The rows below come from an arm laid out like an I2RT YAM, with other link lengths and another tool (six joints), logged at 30 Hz.
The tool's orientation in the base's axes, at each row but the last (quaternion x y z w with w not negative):
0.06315 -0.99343 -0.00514 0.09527
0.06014 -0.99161 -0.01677 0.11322
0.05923 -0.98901 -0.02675 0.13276
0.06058 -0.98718 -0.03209 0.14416
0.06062 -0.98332 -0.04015 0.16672
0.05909 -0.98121 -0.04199 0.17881
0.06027 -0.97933 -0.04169 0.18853
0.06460 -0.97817 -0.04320 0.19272
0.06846 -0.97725 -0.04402 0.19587
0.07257 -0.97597 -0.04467 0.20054
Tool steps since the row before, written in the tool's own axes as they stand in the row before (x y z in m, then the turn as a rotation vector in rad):
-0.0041 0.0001 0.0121 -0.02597 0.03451 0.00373
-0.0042 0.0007 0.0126 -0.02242 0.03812 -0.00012
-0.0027 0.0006 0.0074 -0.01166 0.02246 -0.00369
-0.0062 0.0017 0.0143 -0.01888 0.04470 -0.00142
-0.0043 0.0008 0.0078 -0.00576 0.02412 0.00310
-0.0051 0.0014 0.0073 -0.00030 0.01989 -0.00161
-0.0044 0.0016 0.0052 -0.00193 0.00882 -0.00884
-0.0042 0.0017 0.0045 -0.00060 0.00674 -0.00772
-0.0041 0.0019 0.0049 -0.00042 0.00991 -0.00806
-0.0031 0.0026 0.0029 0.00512 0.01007 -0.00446
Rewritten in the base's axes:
0.0017 0.0006 -0.0127 0.02029 0.03751 -0.00779
0.0011 0.0015 -0.0132 0.01731 0.04058 -0.00309
0.0006 0.0012 -0.0078 0.00968 0.02358 0.00207
0.0016 0.0031 -0.0153 0.01343 0.04665 -0.00033
0.0013 0.0018 -0.0087 0.00181 0.02481 -0.00239
0.0020 0.0025 -0.0084 -0.00116 0.01962 0.00346
0.0019 0.0025 -0.0062 0.00418 0.00846 0.00840
0.0019 0.0025 -0.0055 0.00276 0.00628 0.00763
0.0016 0.0028 -0.0058 0.00236 0.00936 0.00837
0.0013 0.0032 -0.0035 -0.00413 0.00885 0.00723

